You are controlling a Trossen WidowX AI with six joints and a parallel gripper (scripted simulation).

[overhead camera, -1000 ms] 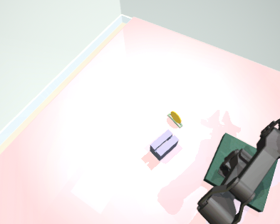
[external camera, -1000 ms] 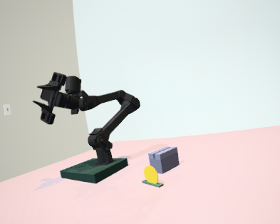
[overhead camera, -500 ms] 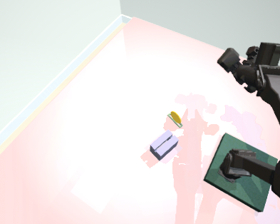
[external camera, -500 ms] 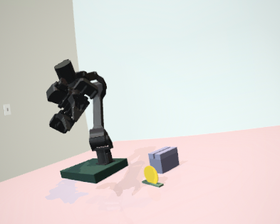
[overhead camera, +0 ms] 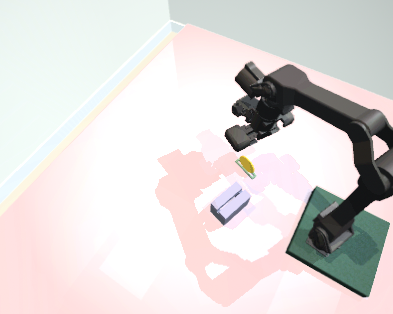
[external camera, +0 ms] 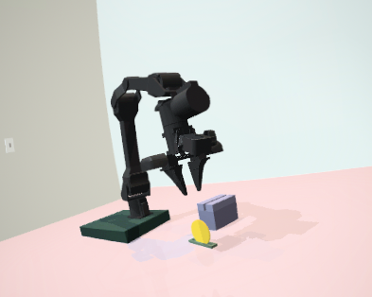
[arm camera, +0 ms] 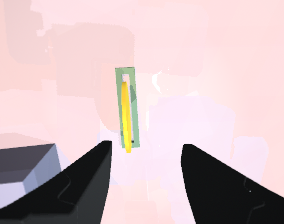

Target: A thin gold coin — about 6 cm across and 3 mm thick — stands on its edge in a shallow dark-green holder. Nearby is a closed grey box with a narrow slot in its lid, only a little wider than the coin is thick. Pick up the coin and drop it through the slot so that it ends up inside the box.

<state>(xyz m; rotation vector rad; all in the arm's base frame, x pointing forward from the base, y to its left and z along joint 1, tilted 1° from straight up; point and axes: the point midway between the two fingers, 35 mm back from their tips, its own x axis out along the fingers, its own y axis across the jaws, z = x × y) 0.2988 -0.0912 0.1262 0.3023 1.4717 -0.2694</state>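
Now: the gold coin 10 cm below my gripper tip, 2 cm to the left of it and 1 cm behind it.
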